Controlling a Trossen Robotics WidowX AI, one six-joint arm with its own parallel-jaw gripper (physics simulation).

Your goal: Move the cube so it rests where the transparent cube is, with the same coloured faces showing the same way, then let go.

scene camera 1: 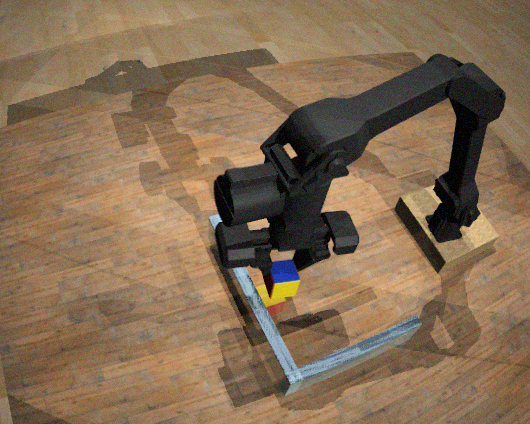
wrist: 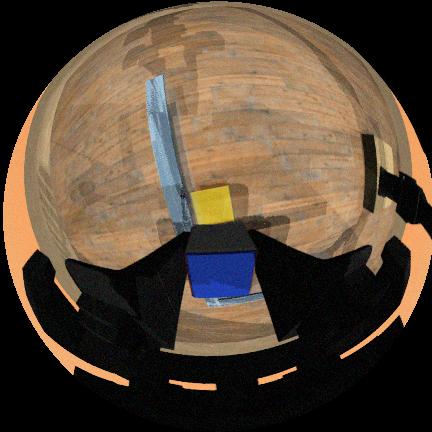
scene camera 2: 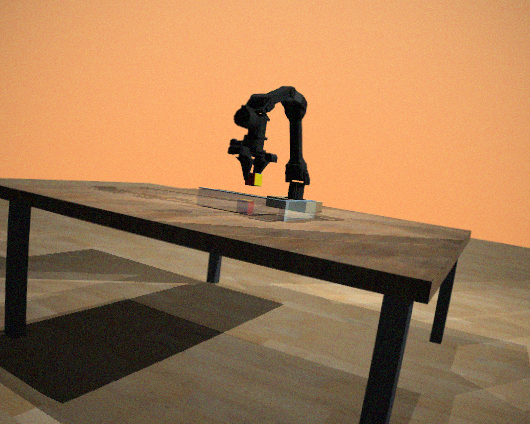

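Pixels of known places: gripper, between the fingertips: (scene camera 1: 278, 273) (wrist: 218, 236) (scene camera 2: 249, 181); arm's base, origin of its link: (scene camera 1: 443, 227) (wrist: 382, 182) (scene camera 2: 295, 199).
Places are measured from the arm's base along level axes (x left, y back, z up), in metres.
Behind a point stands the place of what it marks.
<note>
The cube (scene camera 1: 284, 281) @[x 0.093, y -0.371, z 0.087 m] (scene camera 2: 254, 179) @[x 0.094, y -0.386, z 0.068 m] (wrist: 221, 274) @[x 0.072, y -0.367, z 0.086 m] is held above the table. In scene camera 1 its blue face is up, yellow faces the camera and dark red is at the left; the wrist view shows its blue face and a near-black face. My gripper (scene camera 1: 283, 270) @[x 0.062, y -0.368, z 0.059 m] (scene camera 2: 253, 177) @[x 0.062, y -0.368, z 0.059 m] (wrist: 218, 236) @[x 0.062, y -0.368, z 0.059 m] is shut on it and points down. The transparent cube (scene camera 1: 270, 296) (scene camera 2: 245, 207) (wrist: 213, 205) stands low beside the long wall, with yellow on top and a reddish side. It is below the held cube, apart from it and partly hidden by it in scene camera 1.
A pale blue long wall (scene camera 1: 265, 320) @[x 0.115, y -0.396, z 0.018 m] (scene camera 2: 225, 201) @[x 0.018, y -0.422, z -0.013 m] (wrist: 165, 150) @[x 0.000, y -0.413, z 0.018 m] runs close beside the transparent cube. A short wall (scene camera 1: 357, 350) @[x 0.198, y -0.276, z 0.018 m] (scene camera 2: 300, 210) @[x 0.207, y -0.276, z -0.012 m] (wrist: 242, 300) @[x 0.209, y -0.334, z 0.019 m] meets it at a corner. The arm's wooden base block (scene camera 1: 419, 235) @[x -0.007, y -0.049, z -0.022 m] (wrist: 369, 172) @[x -0.008, y -0.049, z -0.025 m] stands on the table (scene camera 1: 100, 240) @[x -0.118, y -0.640, z -0.041 m] (scene camera 2: 390, 240) @[x 0.535, y -0.319, z -0.041 m].
</note>
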